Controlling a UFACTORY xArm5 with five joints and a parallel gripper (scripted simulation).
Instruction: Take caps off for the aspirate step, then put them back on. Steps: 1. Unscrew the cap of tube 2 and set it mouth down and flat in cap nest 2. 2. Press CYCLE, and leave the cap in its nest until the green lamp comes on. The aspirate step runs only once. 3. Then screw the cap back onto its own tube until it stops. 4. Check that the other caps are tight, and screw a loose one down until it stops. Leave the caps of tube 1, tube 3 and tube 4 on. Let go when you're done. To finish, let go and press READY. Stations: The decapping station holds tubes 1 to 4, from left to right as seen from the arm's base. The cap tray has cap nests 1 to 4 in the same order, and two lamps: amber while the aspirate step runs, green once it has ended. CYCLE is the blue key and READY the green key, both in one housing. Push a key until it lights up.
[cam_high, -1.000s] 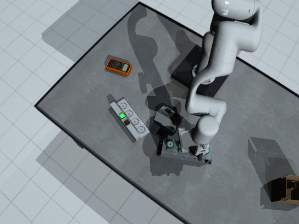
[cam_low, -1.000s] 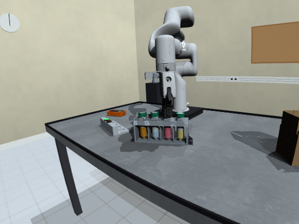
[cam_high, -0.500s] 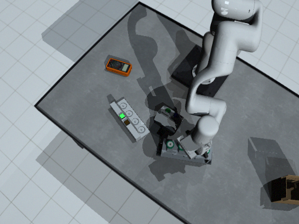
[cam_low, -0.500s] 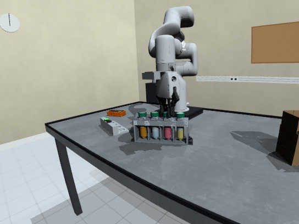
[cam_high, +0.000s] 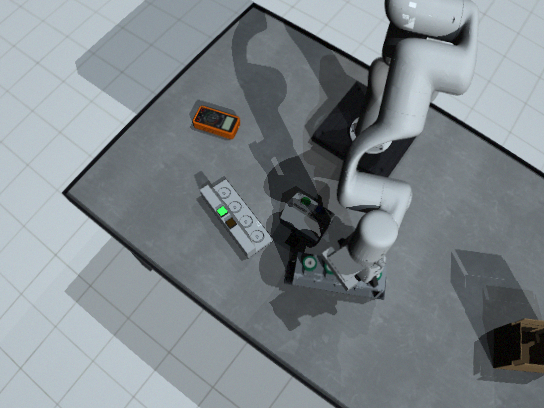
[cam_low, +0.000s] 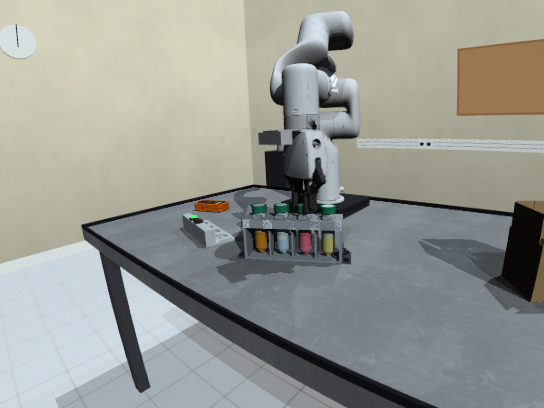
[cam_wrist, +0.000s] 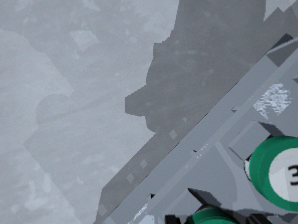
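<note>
Now: hand 1 cm above the tube 2's threaded neck. Round my hand: key housing 18 cm to the right, 8 cm below, 8 cm behind; then green key 20 cm to the right, 10 cm behind, 6 cm below; then blue key 16 cm to the right, 10 cm behind, 6 cm below.
</note>
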